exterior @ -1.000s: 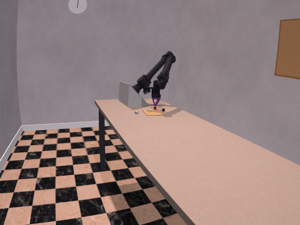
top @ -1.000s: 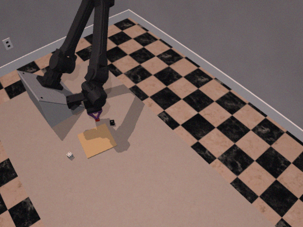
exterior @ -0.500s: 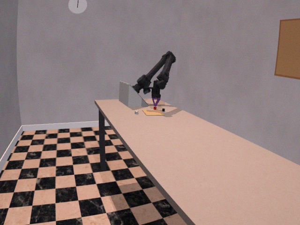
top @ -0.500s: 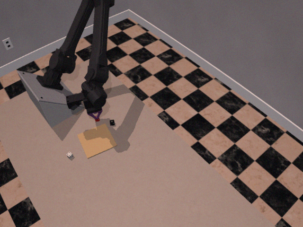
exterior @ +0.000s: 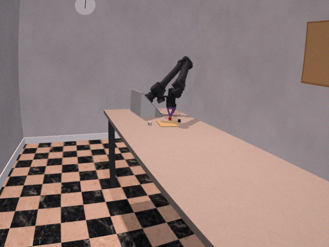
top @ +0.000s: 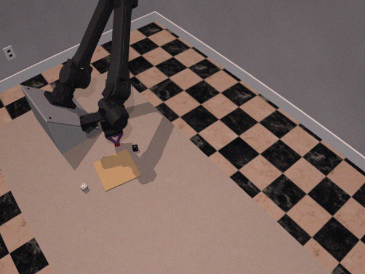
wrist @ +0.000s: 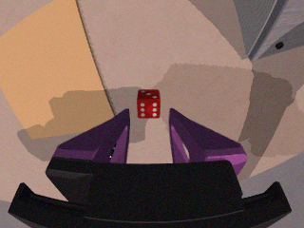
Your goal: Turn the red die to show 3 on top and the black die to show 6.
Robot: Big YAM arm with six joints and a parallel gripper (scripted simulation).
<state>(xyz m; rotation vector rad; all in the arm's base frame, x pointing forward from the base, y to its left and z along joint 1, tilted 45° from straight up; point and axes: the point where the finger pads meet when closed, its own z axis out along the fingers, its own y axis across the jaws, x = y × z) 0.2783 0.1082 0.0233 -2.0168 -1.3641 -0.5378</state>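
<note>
Now: hand 30 mm above the red die. From my hand the other things lie so: orange mat (100 mm ahead, 60 mm to the right, 30 mm below); then white die (200 mm to the right, 100 mm ahead, 30 mm below); then black die (70 mm ahead, 40 mm to the left, 30 mm below).
</note>
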